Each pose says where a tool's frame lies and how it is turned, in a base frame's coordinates. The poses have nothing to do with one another.
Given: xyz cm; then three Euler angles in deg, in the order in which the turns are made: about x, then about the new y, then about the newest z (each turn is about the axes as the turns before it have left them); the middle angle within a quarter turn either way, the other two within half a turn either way.
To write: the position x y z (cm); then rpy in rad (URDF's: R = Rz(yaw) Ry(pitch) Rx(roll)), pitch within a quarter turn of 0, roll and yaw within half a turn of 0. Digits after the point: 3 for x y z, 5 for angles.
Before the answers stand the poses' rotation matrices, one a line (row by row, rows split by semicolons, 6 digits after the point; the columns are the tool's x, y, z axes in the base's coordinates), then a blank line. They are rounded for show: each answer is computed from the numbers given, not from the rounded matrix.
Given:
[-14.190 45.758 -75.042 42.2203 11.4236 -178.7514]
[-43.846 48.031 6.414 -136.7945 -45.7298 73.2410]
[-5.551 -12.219 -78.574 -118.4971 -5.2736 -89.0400]
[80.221 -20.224 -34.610 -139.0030 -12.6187 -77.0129]
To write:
-0.979957 0.021359 0.198061; -0.149199 -0.737491 -0.658671; 0.132000 -0.675020 0.725896
0.201278 -0.668394 -0.716056; -0.556589 -0.679579 0.477892; -0.806037 0.302360 -0.508806
0.016683 0.995627 -0.091912; 0.478401 0.072771 0.875121; 0.877983 -0.058571 -0.475095
0.219303 0.950884 -0.218462; 0.767646 -0.029966 0.640174; 0.602185 -0.308093 -0.736513

[-14.190 45.758 -75.042 -0.74910 -0.13239 -2.99050]
[-43.846 48.031 6.414 2.60541 0.93743 -1.22380]
[-5.551 -12.219 -78.574 -3.01893 -1.07163 1.53594]
[80.221 -20.224 -34.610 -2.74540 -0.64623 1.29253]

